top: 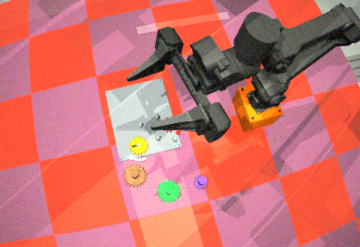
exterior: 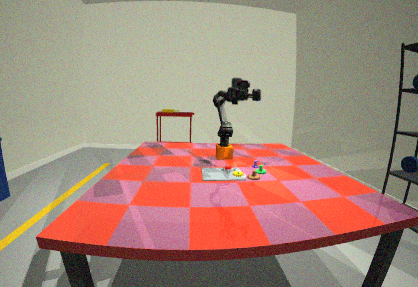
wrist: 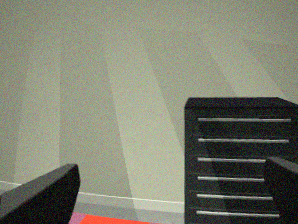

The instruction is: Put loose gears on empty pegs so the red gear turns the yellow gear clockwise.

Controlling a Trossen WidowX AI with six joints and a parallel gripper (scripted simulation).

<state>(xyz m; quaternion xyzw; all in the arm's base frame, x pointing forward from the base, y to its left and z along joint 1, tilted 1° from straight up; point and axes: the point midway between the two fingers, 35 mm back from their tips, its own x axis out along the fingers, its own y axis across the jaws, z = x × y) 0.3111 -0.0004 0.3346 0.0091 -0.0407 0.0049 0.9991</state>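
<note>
My gripper tip is 20 mm past the dark green gear, 90 mm to the right of it and 410 mm above it. From my gripper tip the other things lie so: red gear (100 mm behind, 70 mm to the right, 410 mm below); then brown gear (40 mm ahead, 20 mm to the left, 410 mm below); then yellow gear (50 mm to the right, 410 mm below).
</note>
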